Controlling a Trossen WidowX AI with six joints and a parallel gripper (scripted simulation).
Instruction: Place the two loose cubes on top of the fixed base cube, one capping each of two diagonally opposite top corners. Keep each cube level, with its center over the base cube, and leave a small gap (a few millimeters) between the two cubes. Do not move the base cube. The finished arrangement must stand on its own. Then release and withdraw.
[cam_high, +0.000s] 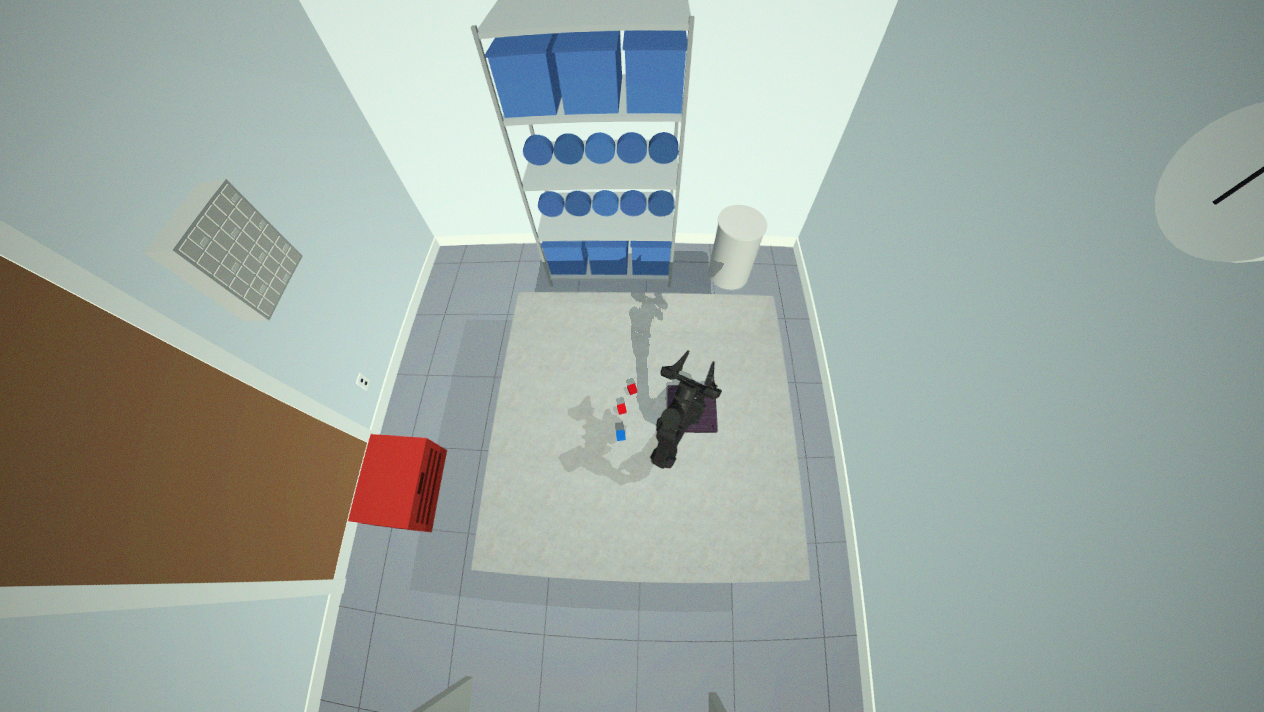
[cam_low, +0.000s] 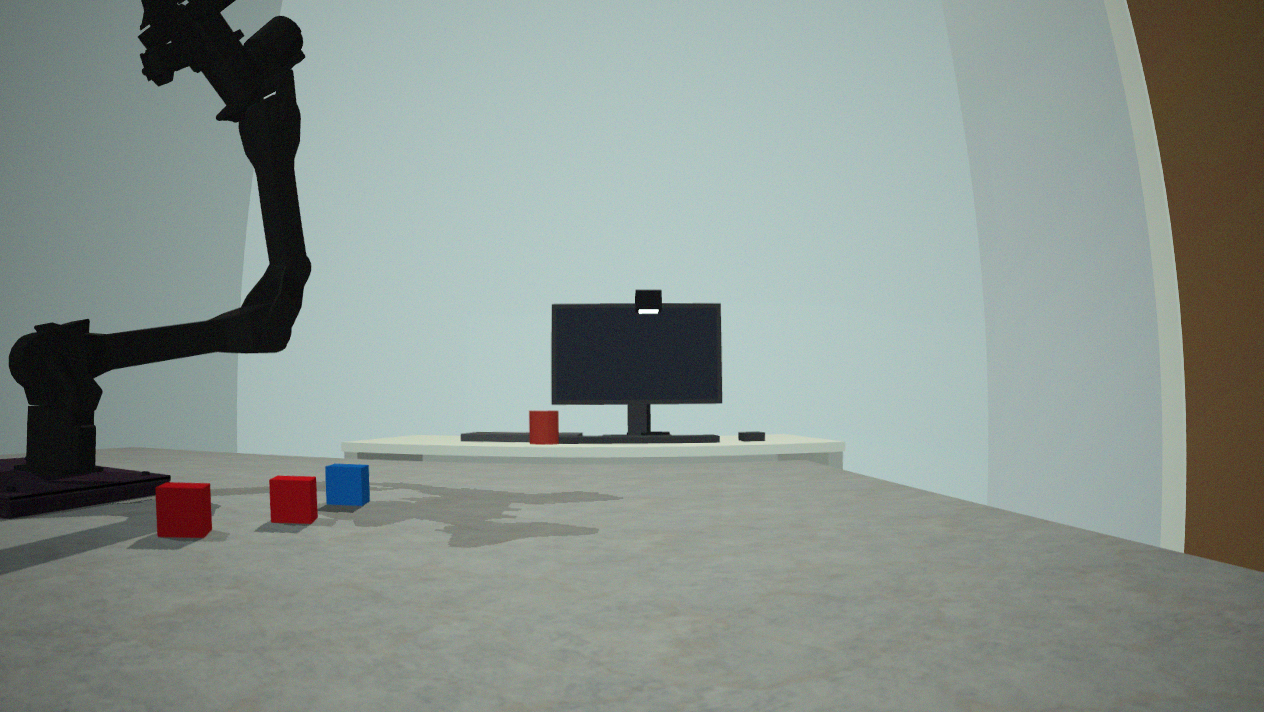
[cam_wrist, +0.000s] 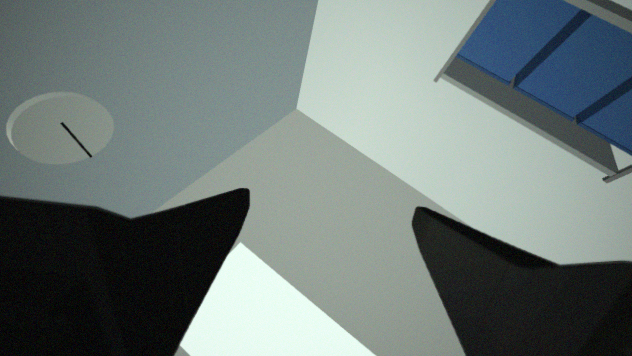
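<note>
Now: gripper tip 550 mm above the red cube, 260 mm short of it and 30 mm to the left of it. From my gripper tip the other things lie so: blue cube 550 mm below, 260 mm ahead, 90 mm to the left.
</note>
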